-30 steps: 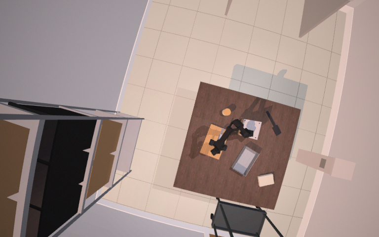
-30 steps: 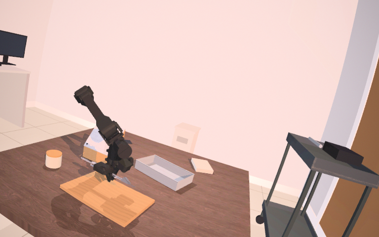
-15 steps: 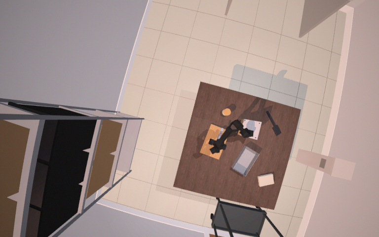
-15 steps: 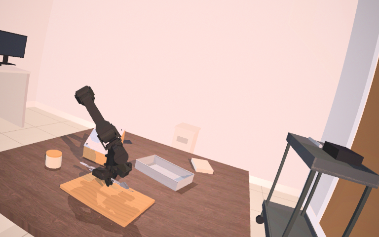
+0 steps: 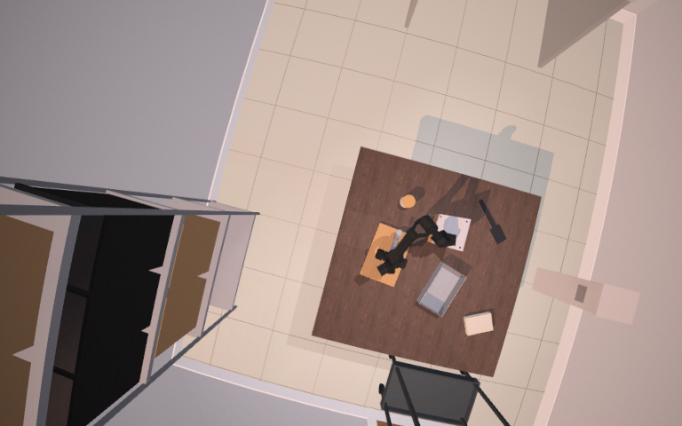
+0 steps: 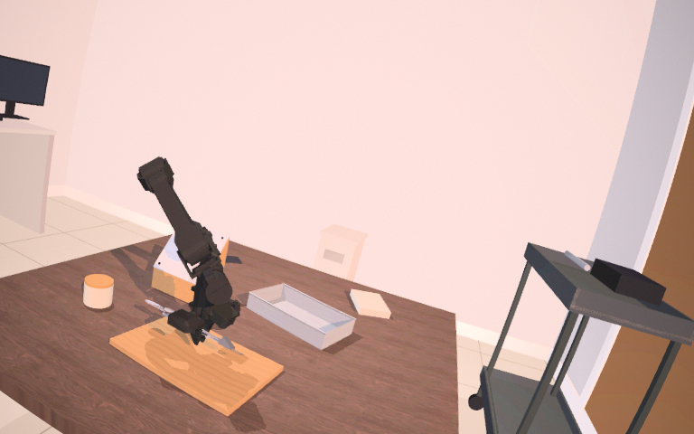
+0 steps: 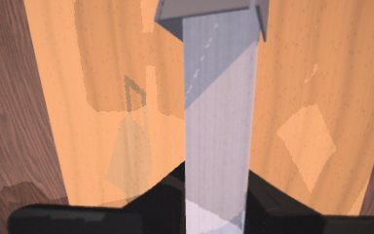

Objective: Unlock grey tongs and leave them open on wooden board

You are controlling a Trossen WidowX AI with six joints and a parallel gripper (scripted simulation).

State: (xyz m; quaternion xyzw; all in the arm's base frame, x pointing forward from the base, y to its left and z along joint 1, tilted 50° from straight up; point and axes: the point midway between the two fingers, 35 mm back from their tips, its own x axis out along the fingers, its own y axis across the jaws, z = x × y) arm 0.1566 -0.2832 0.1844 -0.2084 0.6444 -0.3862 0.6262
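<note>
My gripper tip is now 40 mm above the wooden board. Round my gripper tip: beige block (690 mm to the left, 370 mm ahead, 30 mm below); then black spatula (680 mm to the left, 310 mm behind, 40 mm below); then roasting tin (380 mm to the left, 160 mm ahead, 20 mm below).
</note>
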